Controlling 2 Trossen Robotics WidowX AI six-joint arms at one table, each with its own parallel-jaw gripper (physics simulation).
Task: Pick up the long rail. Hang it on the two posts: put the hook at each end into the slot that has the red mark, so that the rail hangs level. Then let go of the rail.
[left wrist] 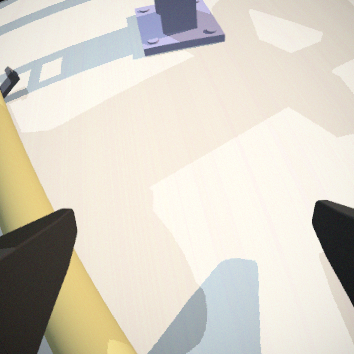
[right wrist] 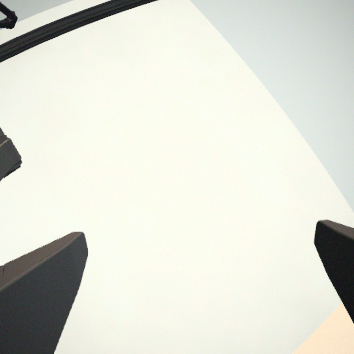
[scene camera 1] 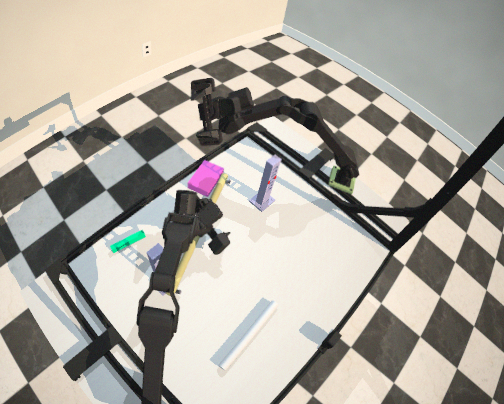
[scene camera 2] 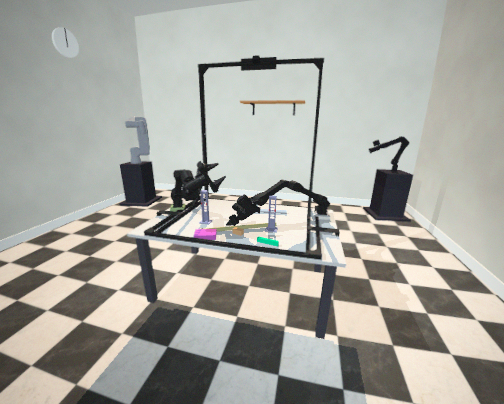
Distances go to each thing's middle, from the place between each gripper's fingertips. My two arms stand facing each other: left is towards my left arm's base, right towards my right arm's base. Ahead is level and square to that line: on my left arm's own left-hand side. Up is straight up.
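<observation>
Long yellow rail (left wrist: 79,312): 60 mm to the left of my left hand, 40 mm ahead of it, 10 mm below it. Magenta block (scene camera 1: 206,177), from my left hand: 110 mm to the right, 150 mm ahead, 10 mm below. Grey bar (scene camera 1: 247,337), from my left hand: 240 mm to the left, 280 mm behind, 10 mm below.
From my right hand: magenta block 10 cm to the right, 3 cm ahead, 37 cm below; long yellow rail 7 cm to the left, 8 cm behind, 37 cm below; grey bar 25 cm to the left, 40 cm behind, 37 cm below.
</observation>
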